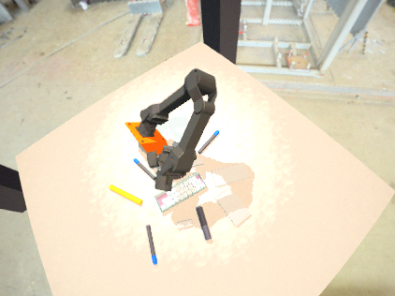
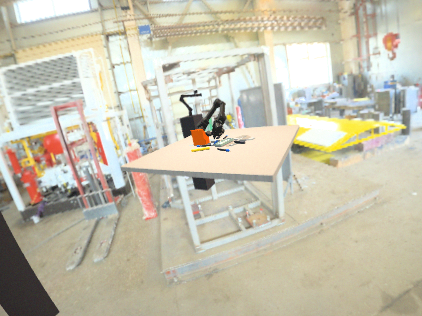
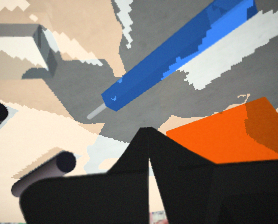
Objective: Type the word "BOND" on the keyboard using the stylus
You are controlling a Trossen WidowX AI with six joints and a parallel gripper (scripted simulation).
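Right now my gripper tip is 2 cm short of the blue stylus and 2 cm above it. Also, from my gripper tip: stylus tip: 1 cm ahead, 3 cm to the left, 2 cm below; yellow pen: 26 cm to the right, 2 cm below.
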